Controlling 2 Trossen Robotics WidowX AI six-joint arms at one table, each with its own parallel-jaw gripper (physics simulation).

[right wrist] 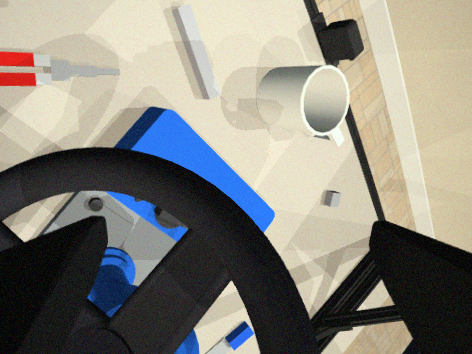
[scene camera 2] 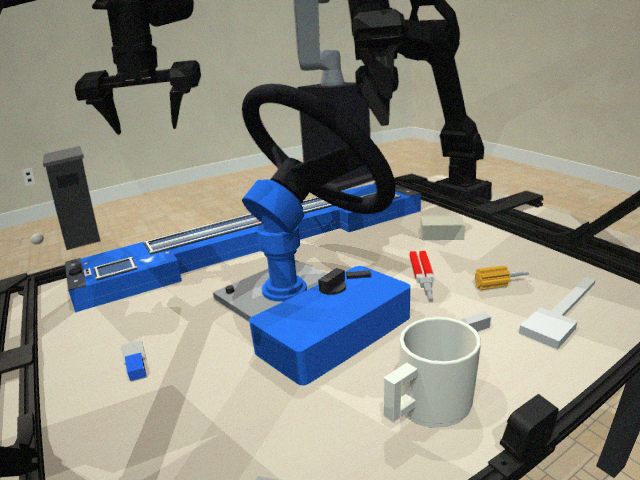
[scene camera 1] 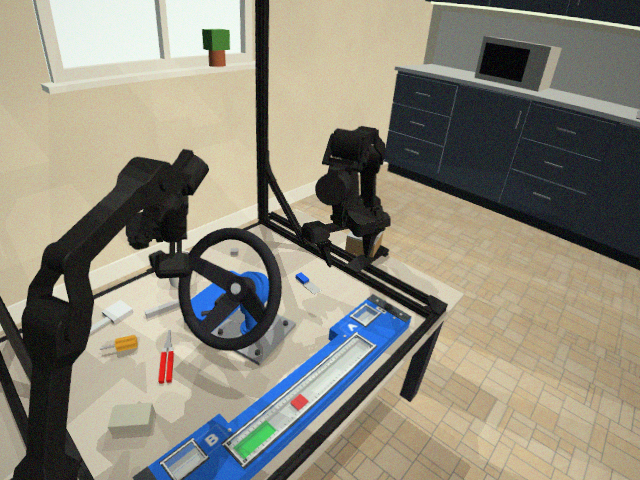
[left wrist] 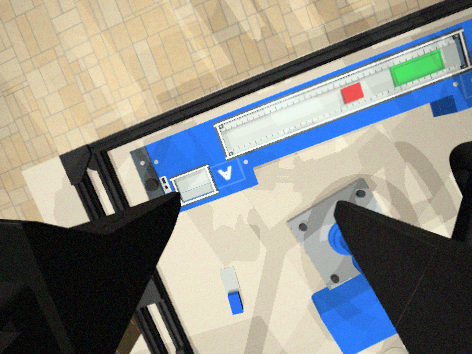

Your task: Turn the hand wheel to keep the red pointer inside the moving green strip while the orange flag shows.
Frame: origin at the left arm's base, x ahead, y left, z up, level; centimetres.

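Where they show: left gripper, fingertip midpoint: (scene camera 2: 146,130) (scene camera 1: 348,262) (left wrist: 257,203); right gripper, fingertip midpoint: (right wrist: 241,231) (scene camera 2: 386,113) (scene camera 1: 176,250); right arm's base, origin of the base link: (scene camera 2: 462,182).
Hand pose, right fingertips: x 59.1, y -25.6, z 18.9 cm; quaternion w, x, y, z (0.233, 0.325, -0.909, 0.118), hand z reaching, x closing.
Observation:
Each offset is from my right fingertips to the top centre of the thing. "spot": to the spot under its first point.
The black hand wheel (scene camera 1: 227,343) (scene camera 2: 381,170) (right wrist: 115,169) stands tilted on its blue post. The red pointer @(spot: dx +6.0, dy +34.0, dz -23.0 cm) (scene camera 1: 299,401) (left wrist: 352,93) lies outside the green strip @(spot: dx +17.5, dy +30.4, dz -22.9 cm) (scene camera 1: 255,439) (left wrist: 418,68), on the window A side of it. No orange flag shows in window A @(spot: dx -25.8, dy +38.1, dz -22.9 cm) (scene camera 1: 367,314) (left wrist: 194,185) or window B @(spot: dx +27.1, dy +21.1, dz -22.9 cm) (scene camera 1: 184,459). My right gripper (scene camera 1: 175,266) (scene camera 2: 383,116) (right wrist: 241,231) is open at the wheel's upper rim; in the right wrist view the rim passes between its fingers, contact unclear. My left gripper (scene camera 1: 348,260) (scene camera 2: 147,130) (left wrist: 257,203) is open and empty, away from the wheel.
A blue box (scene camera 2: 330,330) (right wrist: 200,165) lies beside the wheel's base plate @(spot: dx -10.4, dy +19.9, dz -25.7 cm) (scene camera 1: 279,335) (left wrist: 312,250). A mug @(spot: dx -19.8, dy -19.4, dz -19.5 cm) (scene camera 2: 439,372) (right wrist: 290,97), red pliers @(dx +7.9, dy -1.1, dz -25.9 cm) (scene camera 1: 165,366), an orange screwdriver @(dx +12.5, dy -12.9, dz -23.8 cm) (scene camera 1: 126,343) and a pale block @(dx +25.1, dy +5.0, dz -24.0 cm) (scene camera 1: 131,419) are on the table. A black frame edges the table.

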